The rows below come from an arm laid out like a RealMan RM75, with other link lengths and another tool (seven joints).
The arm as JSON. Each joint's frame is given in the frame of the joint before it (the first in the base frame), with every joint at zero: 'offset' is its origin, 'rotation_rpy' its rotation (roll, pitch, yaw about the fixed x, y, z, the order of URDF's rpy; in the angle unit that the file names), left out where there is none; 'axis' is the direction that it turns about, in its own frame. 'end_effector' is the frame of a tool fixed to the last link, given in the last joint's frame.
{
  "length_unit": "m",
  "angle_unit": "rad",
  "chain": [
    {
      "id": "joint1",
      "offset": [
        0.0,
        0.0,
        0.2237
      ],
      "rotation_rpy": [
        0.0,
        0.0,
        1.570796
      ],
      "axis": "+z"
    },
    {
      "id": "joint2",
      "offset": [
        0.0,
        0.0,
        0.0
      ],
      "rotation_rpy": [
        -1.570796,
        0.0,
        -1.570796
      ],
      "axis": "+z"
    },
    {
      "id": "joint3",
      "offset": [
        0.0,
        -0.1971,
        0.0
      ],
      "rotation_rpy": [
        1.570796,
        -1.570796,
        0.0
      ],
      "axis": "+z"
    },
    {
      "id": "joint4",
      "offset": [
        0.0,
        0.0,
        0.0
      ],
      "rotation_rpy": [
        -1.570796,
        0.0,
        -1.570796
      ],
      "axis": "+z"
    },
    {
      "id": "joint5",
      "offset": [
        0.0,
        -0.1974,
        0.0
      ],
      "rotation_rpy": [
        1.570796,
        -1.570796,
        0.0
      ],
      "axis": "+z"
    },
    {
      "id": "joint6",
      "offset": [
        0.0,
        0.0,
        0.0
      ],
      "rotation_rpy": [
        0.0,
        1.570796,
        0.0
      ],
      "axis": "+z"
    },
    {
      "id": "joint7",
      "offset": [
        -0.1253,
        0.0,
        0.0
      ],
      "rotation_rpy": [
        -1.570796,
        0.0,
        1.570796
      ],
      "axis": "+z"
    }
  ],
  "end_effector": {
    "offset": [
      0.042,
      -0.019,
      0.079
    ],
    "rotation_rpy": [
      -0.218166,
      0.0,
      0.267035
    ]
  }
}
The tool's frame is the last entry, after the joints.
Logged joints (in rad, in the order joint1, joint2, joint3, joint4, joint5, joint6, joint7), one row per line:
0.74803, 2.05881, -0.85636, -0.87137, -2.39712, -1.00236, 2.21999
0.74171, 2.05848, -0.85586, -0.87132, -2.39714, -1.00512, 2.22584
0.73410, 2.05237, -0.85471, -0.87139, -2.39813, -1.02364, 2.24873
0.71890, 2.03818, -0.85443, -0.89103, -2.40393, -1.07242, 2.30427
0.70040, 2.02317, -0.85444, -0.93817, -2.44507, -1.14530, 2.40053
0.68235, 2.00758, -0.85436, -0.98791, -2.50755, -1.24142, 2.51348
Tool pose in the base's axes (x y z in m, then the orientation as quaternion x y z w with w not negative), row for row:
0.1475, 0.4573, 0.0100, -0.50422, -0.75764, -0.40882, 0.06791
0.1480, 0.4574, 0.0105, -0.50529, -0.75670, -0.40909, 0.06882
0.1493, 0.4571, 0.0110, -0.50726, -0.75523, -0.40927, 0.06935
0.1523, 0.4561, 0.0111, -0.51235, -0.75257, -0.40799, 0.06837
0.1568, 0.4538, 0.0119, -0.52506, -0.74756, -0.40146, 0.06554
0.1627, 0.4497, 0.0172, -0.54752, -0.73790, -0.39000, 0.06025
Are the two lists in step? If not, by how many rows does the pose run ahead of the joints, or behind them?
The pose runs 2 rows behind the joints: the pose in row i belongs to the joints in row i - 2.
